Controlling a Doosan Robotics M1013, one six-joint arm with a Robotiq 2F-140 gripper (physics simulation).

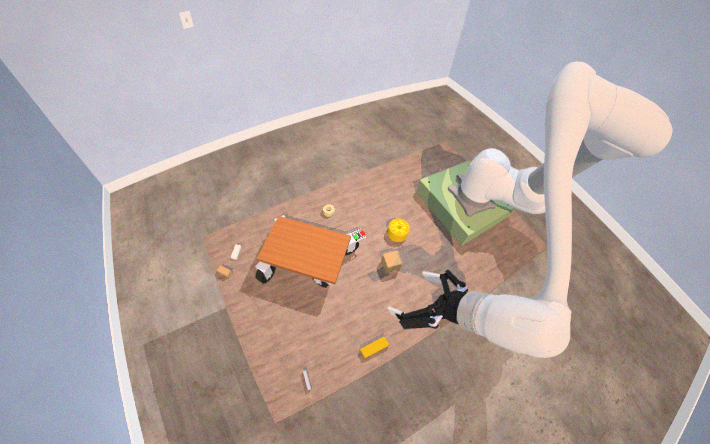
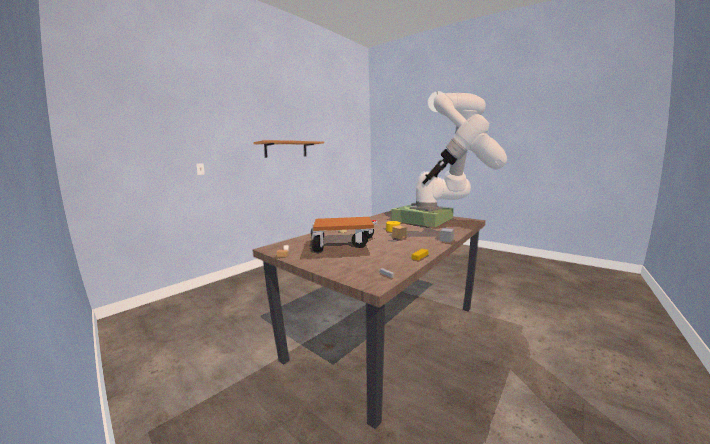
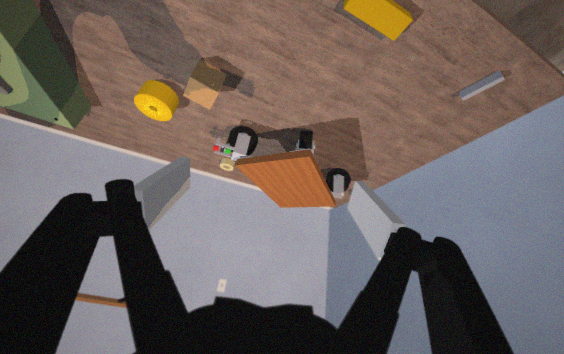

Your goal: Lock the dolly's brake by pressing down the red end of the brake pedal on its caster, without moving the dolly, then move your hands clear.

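Frame: origin at the arm's base, x ahead, y left, z up, level; centimetres.
Seen in the pictures: gripper, fingertip midpoint: (image 1: 408,292) (image 2: 421,186) (image 3: 272,184); arm's base, origin of the base link: (image 1: 471,197) (image 2: 426,208).
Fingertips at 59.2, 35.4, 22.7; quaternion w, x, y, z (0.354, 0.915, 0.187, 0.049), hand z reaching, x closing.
Offsets run from my fingertips to a thing's top centre, as dx, dy, dz. "pt": to the spot under its first point. Level surfaces: height alone.
The dolly {pt +21.0, -33.9, -18.7} (image 1: 304,249) (image 2: 343,224) (image 3: 287,180) has an orange deck and stands on black-wheeled casters on the wooden table {dz -31.2} (image 1: 335,356) (image 2: 335,269) (image 3: 420,140). The brake pedal {-1.7, -34.9, -22.1} (image 1: 357,235) (image 3: 222,149) sticks out from the caster at the deck corner nearest the robot's base. Its red end {pt -2.9, -35.0, -22.3} (image 1: 362,233) (image 2: 374,222) (image 3: 216,148) points away from the deck, and its green part {pt +0.3, -34.4, -22.5} (image 1: 355,237) (image 3: 228,151) lies closer to the wheel. I cannot tell the pedal's tilt. My gripper (image 1: 409,294) (image 2: 425,182) (image 3: 272,184) is wide open and empty, high above the table and apart from the dolly.
A yellow wheel {-20.2, -34.8, -26.3} (image 1: 398,230) (image 2: 392,226) (image 3: 156,101) and a tan block {-10.4, -21.8, -25.2} (image 1: 391,260) (image 2: 399,232) (image 3: 204,85) stand between the dolly and the green base (image 1: 445,209) (image 2: 418,215). A cream ring {+3.9, -55.6, -28.7} (image 1: 323,213) lies behind the dolly. A yellow block {+9.3, +6.4, -29.0} (image 1: 374,347) (image 2: 419,254) (image 3: 378,17) lies near the front edge.
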